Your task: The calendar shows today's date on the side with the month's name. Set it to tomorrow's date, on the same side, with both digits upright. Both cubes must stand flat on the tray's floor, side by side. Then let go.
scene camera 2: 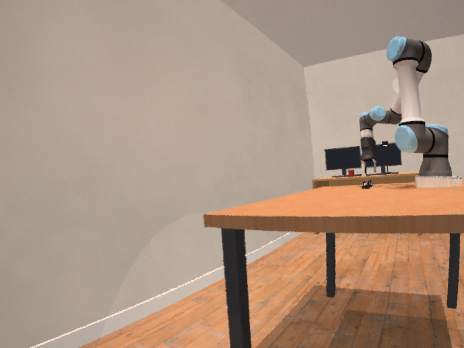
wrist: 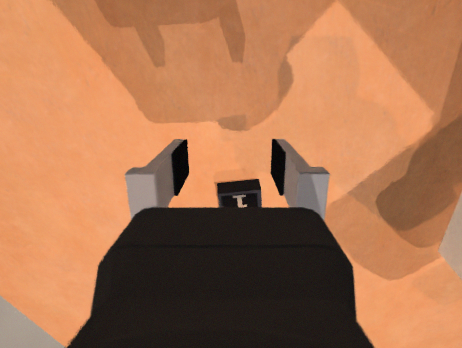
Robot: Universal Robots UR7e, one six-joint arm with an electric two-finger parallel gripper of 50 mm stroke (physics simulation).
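Seen in the pictures: gripper, between the fingertips: point(scene camera 2: 370, 172) point(wrist: 229, 156); arm's base, origin of its link: point(scene camera 2: 435, 176).
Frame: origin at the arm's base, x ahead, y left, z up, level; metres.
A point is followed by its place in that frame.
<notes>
The small black calendar point(scene camera 2: 367, 184) point(wrist: 239, 188) is on the table point(scene camera 2: 320, 202) @(z -0.046, x 0.515, y 0.442 m) point(wrist: 60, 165) @(z -0.046, x 0.456, y -0.234 m). In the wrist view its far part shows as a black strip, with a dark face in front bearing a pale mark like a 1. The gripper's body hides the rest, so I cannot tell the tray from the cubes there or read the full date. In the scene view the calendar is too small for digits to be read. My gripper point(scene camera 2: 370, 170) @(z 0.033, x 0.292, y -0.226 m) point(wrist: 229, 156) @(z 0.033, x 0.292, y -0.226 m) is open and empty, above the calendar. In the wrist view the calendar shows between and below the two fingers.
In the scene view, two monitors point(scene camera 2: 342, 158) point(scene camera 2: 391, 155) and a red cup point(scene camera 2: 351, 173) stand on another desk point(scene camera 2: 325, 183) behind. The robot's base point(scene camera 2: 437, 181) @(z -0.021, x 0.017, y 0.086 m) is on the table at the right. Shadows of the arm fall on the table in the wrist view.
</notes>
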